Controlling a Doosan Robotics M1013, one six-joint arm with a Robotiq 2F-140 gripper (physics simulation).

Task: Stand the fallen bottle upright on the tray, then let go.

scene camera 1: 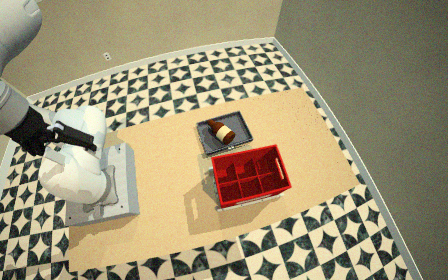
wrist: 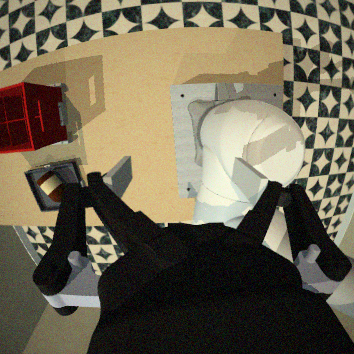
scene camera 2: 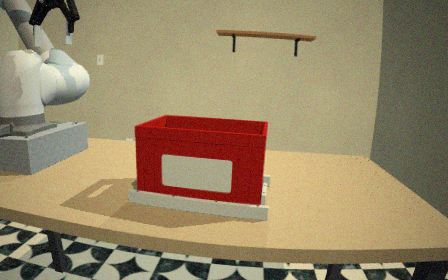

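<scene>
A white rail is visible in the scene, and so is the gripper, which appears in the wrist view too.
</scene>
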